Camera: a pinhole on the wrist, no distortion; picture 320 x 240 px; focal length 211.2 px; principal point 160.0 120.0 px. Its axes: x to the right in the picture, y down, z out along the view. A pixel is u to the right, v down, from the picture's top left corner.
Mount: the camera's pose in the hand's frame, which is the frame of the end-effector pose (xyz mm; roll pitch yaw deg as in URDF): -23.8 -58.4 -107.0 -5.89 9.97 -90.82
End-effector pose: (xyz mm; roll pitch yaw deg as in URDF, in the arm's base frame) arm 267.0 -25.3 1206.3 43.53 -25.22 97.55
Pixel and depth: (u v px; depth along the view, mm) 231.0 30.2 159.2
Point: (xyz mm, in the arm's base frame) 404.2 -49.8 1117.9
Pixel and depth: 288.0 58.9 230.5
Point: 509.2 -17.8 1096.2
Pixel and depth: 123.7 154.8 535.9
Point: 601.4 13.1 1498.1
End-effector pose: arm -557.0 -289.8 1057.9 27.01 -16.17 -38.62
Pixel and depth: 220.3 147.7 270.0
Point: -678.9 -480.7 1109.6
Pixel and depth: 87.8 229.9 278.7
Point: -530.5 -422.8 1237.8
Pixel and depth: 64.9 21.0 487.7
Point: -879.6 -200.6 1403.5
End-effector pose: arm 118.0 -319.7 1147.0 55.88 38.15 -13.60
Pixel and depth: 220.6 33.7 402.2
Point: -107.8 -646.6 1206.1
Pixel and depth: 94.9 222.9 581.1
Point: 438.9 -782.7 1167.0
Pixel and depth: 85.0 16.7 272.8
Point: 40.5 -469.5 1303.0
